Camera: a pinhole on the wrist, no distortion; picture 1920 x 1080 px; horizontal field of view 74.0 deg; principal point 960.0 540.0 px. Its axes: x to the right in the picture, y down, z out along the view. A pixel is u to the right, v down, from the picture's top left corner.
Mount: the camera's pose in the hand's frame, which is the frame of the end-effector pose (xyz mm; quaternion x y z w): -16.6 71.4 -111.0 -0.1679 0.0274 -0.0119 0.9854
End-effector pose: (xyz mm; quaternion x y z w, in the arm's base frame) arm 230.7 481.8 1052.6 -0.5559 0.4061 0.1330 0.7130
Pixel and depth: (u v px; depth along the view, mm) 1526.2 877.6 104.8
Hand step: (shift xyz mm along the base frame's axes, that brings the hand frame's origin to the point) -71.0 14.3 -117.2
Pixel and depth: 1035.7 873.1 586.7
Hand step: -59.7 477.9 -299.1
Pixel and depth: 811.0 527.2 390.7
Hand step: -39.8 313.9 -93.3
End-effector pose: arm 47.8 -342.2 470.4 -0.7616 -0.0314 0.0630 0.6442
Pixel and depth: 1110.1 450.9 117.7
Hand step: 0.2 -14.8 -101.1
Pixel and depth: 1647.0 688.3 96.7
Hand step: 40.6 -39.2 -108.6
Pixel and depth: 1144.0 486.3 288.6
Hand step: 13.8 138.7 -180.3
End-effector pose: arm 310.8 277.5 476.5 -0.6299 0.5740 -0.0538 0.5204
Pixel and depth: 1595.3 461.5 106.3
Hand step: -59.1 -20.0 -88.1
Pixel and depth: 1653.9 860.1 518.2
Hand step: 74.8 30.0 -557.6
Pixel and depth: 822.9 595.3 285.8
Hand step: -25.8 152.1 -182.3
